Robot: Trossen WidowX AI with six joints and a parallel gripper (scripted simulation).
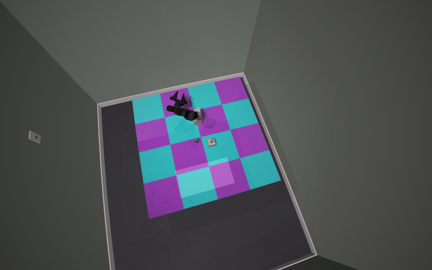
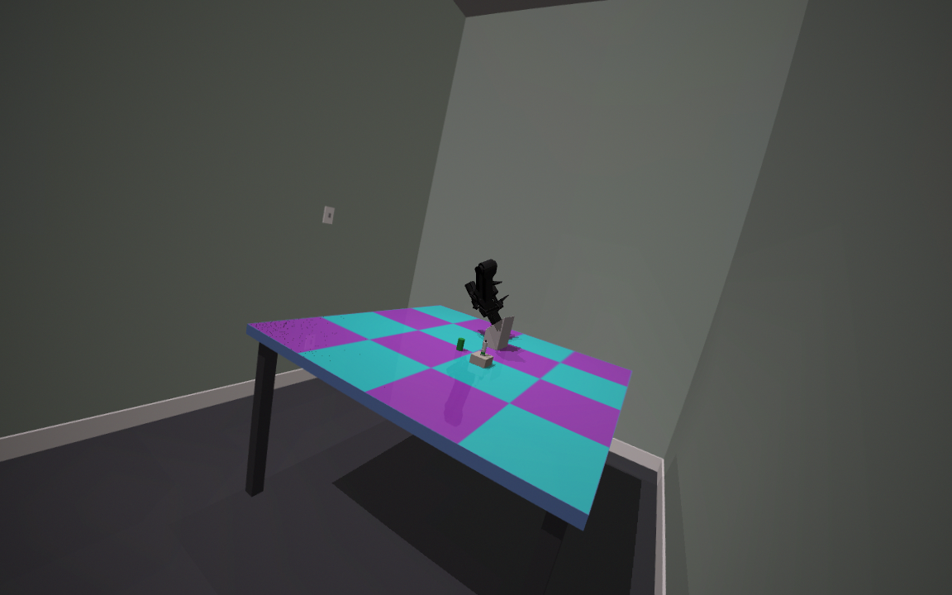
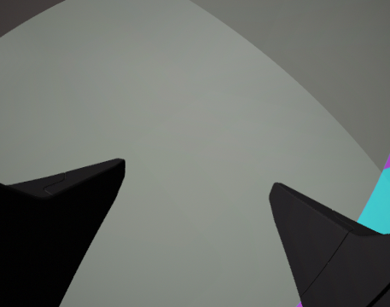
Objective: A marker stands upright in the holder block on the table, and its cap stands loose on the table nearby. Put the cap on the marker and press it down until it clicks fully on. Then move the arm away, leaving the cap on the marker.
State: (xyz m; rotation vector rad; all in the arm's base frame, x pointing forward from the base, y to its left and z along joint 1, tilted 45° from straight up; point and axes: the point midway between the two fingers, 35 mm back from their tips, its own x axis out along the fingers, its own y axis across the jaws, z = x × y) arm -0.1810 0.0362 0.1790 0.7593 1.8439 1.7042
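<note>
Now: gripper tip 450 mm short of the green cap, 20 mm to the right of it and 240 mm above it. From my gripper tip the other things lie so: holder block: 510 mm ahead, 160 mm to the left, 250 mm below.
</note>
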